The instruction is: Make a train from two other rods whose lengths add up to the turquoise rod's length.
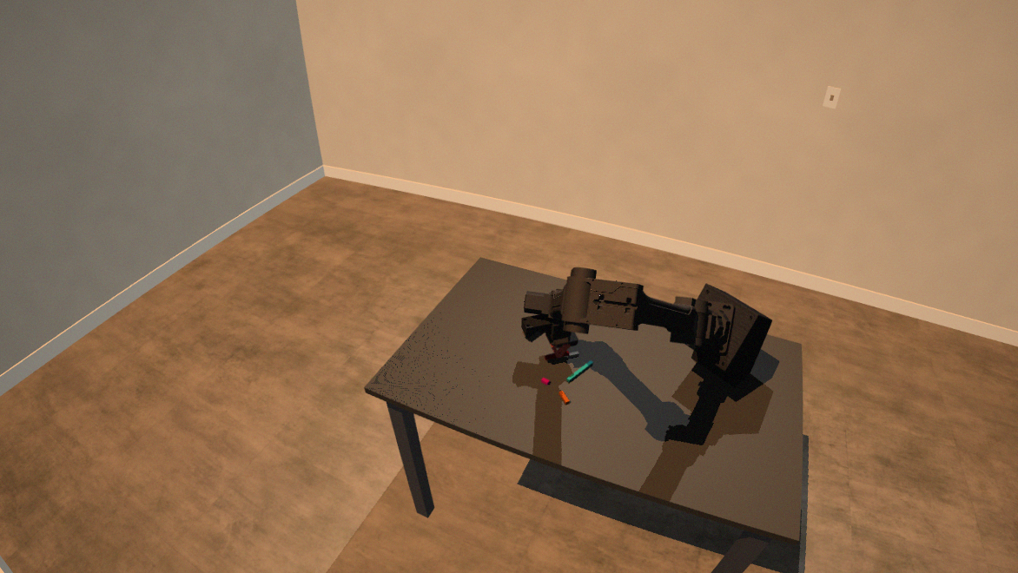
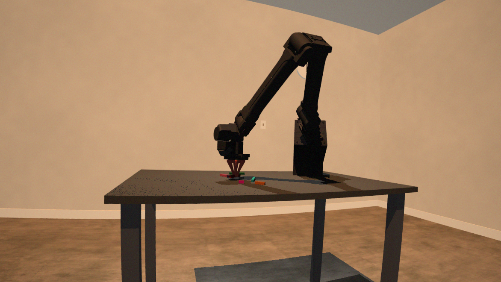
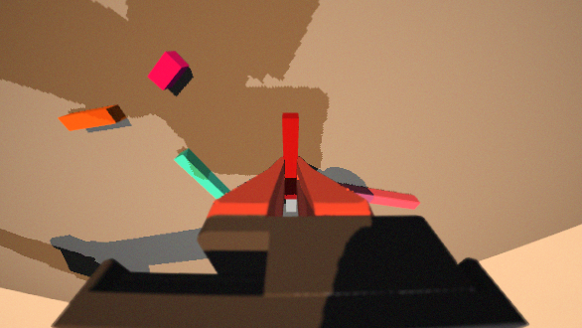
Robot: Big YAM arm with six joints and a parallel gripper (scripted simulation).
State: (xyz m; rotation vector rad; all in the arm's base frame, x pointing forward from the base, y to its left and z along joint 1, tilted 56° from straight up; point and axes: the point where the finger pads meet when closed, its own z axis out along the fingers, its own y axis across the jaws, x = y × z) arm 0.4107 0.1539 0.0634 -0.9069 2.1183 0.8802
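My gripper is now right at the red rod. Round my hand: grey rod 3 cm behind, 4 cm to the right, 2 cm below; turquoise rod 8 cm behind, 2 cm below; pink rod 4 cm ahead, 8 cm to the right, 2 cm below.
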